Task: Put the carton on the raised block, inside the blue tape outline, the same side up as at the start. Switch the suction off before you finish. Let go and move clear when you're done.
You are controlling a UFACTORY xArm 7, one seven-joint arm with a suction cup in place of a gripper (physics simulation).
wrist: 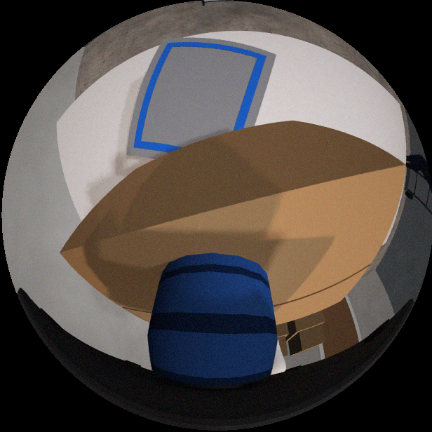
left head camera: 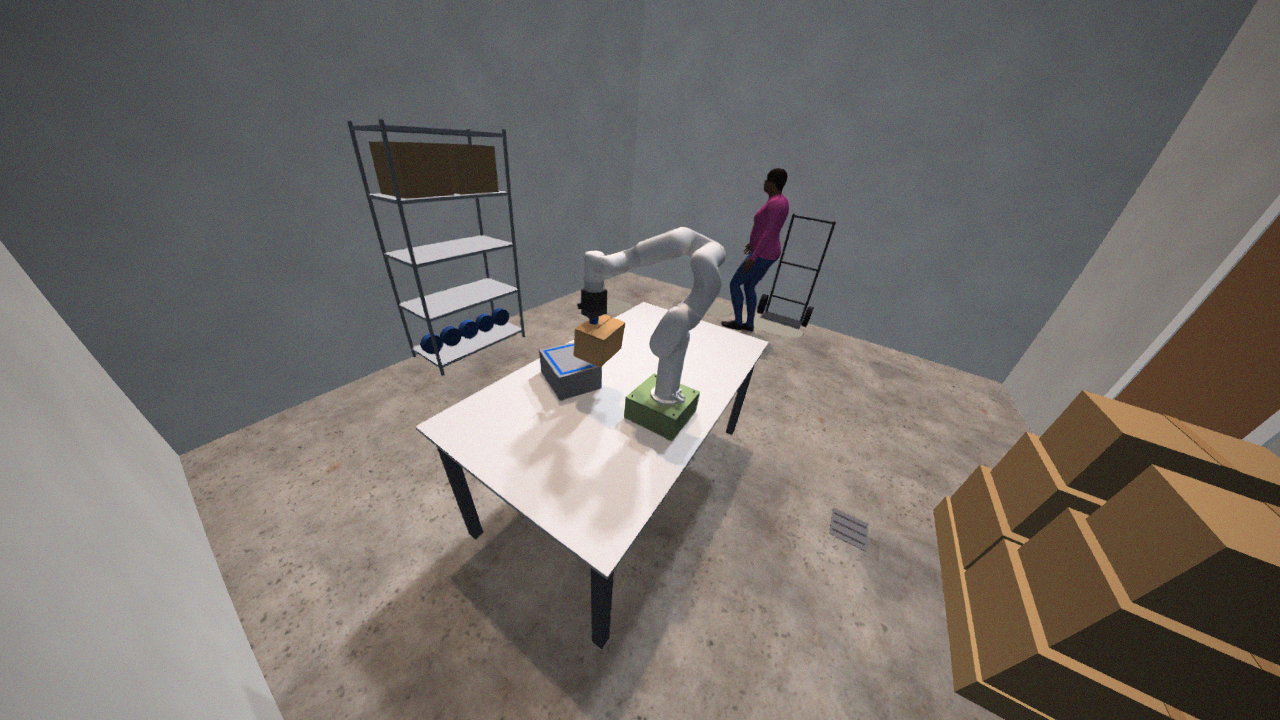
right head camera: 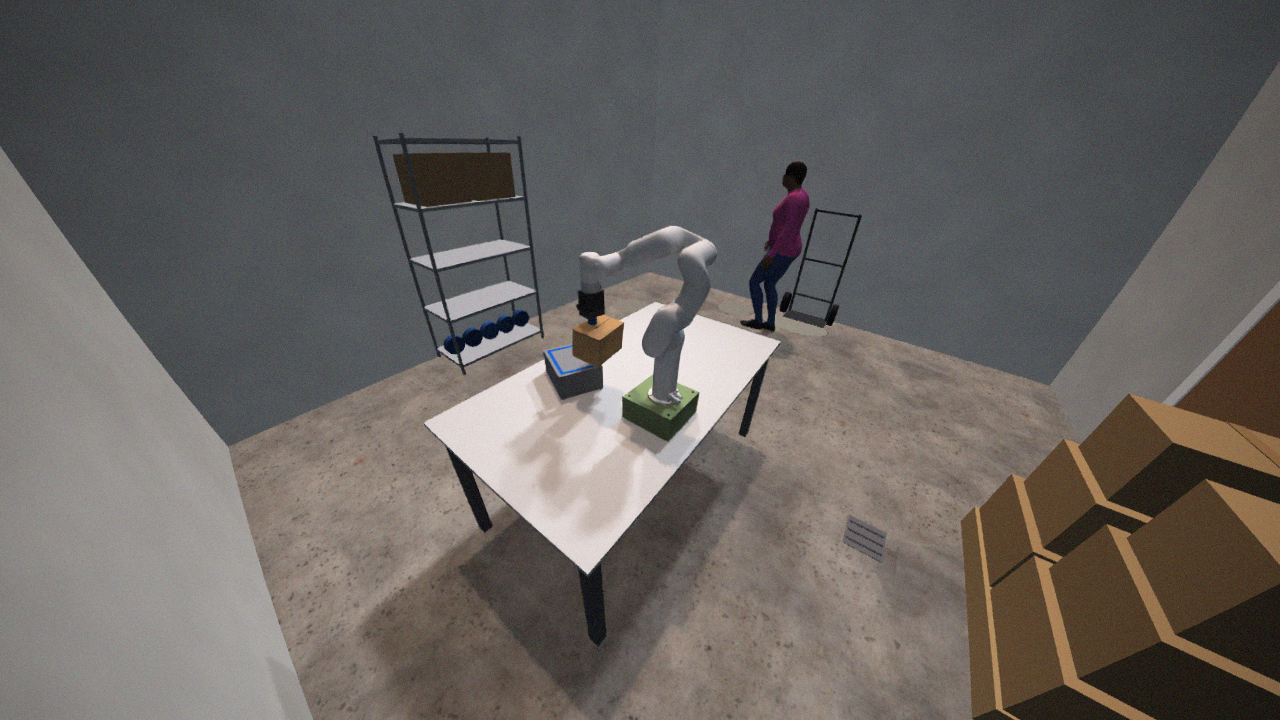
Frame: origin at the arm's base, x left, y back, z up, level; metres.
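Seen in the pictures: hand, its tool point: [left head camera: 593,324] [right head camera: 592,325]; arm's base, origin of its link: [left head camera: 666,395] [right head camera: 663,395].
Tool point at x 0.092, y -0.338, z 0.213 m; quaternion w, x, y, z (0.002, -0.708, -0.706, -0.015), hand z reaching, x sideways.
Pixels of each thing's top centre, then the offset from my tool point to it. "*": a spot on its surface instead. Level surfaces: height alone.
- brown carton, centre of its top: [left head camera: 599,323] [right head camera: 597,323] dx -0.009, dy +0.026, dz +0.015 m
- dark grey raised block, centre of its top: [left head camera: 569,357] [right head camera: 571,357] dx +0.039, dy -0.120, dz -0.199 m
- blue tape outline, a spot on its surface: [left head camera: 554,360] [right head camera: 556,360] * dx +0.102, dy -0.145, dz -0.200 m
- white table, height of its surface: dz -0.319 m
The brown carton [left head camera: 597,342] [right head camera: 597,341] [wrist: 320,215] hangs from my suction cup [left head camera: 593,319] [right head camera: 591,320] [wrist: 212,320], which is on its top face, so my gripper is shut on the carton. The dark grey raised block [left head camera: 577,382] [right head camera: 580,380] [wrist: 265,75] stands on the table. In the head views the carton overlaps the right part of the block's top. The blue tape outline [left head camera: 554,360] [right head camera: 558,360] [wrist: 151,95] is on that top; in the wrist view its lower right corner is hidden behind the carton. The carton is above the block's level and looks slightly tilted in the head views.
The white table [left head camera: 501,438] [right head camera: 510,438] carries the arm's green base [left head camera: 660,413] [right head camera: 659,413]. A shelf rack [left head camera: 514,241] [right head camera: 531,250] stands behind. A person [left head camera: 768,228] [right head camera: 787,223] stands by a hand truck [left head camera: 799,265] [right head camera: 822,262]. Stacked cartons [left head camera: 1074,555] [right head camera: 1100,573] are at the right.
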